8 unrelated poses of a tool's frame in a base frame.
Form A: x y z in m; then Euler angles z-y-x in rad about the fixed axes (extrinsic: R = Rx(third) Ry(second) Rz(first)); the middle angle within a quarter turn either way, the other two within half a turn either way.
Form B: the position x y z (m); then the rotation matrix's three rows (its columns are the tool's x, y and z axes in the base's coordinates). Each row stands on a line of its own. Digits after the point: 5 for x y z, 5 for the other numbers.
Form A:
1: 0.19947, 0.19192, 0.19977, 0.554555, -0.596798, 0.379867
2: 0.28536, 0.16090, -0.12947, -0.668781, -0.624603, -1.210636
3: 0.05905, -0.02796, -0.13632, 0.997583, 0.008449, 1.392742
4: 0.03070, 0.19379, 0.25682, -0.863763, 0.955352, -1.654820
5: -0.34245, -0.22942, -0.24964, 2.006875, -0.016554, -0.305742
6: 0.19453, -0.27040, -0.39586, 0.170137, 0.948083, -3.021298
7: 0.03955, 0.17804, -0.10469, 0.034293, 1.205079, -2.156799
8: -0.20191, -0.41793, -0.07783, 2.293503, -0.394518, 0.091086
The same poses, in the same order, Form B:
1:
0.19947, 0.19192, 0.19977
0.70318, -0.43554, -0.56200
0.31187, 0.89926, -0.30670
0.63896, 0.04040, 0.76818

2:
0.28536, 0.16090, -0.12947
0.63645, 0.50297, -0.58478
0.21085, 0.61582, 0.75915
0.74194, -0.60646, 0.28588

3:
0.05905, -0.02796, -0.13632
0.54232, -0.84013, 0.00845
0.15332, 0.08907, -0.98416
0.82607, 0.53502, 0.17711

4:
0.03070, 0.19379, 0.25682
0.37502, 0.43893, 0.81652
-0.46472, -0.67312, 0.57528
0.80212, -0.59519, -0.04845

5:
-0.34245, -0.22942, -0.24964
-0.42233, -0.90629, -0.01655
0.86227, -0.40732, 0.30096
-0.27950, 0.11283, 0.95349

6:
0.19453, -0.27040, -0.39586
0.57482, -0.09875, 0.81230
-0.26417, -0.96193, 0.06999
0.77447, -0.25481, -0.57903

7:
0.03955, 0.17804, -0.10469
0.35741, -0.01226, 0.93387
-0.79656, -0.52603, 0.29795
0.48759, -0.85038, -0.19778

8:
-0.20191, -0.41793, -0.07783
-0.61061, -0.69240, -0.38436
0.77003, -0.63245, -0.08397
-0.18495, -0.34725, 0.91935

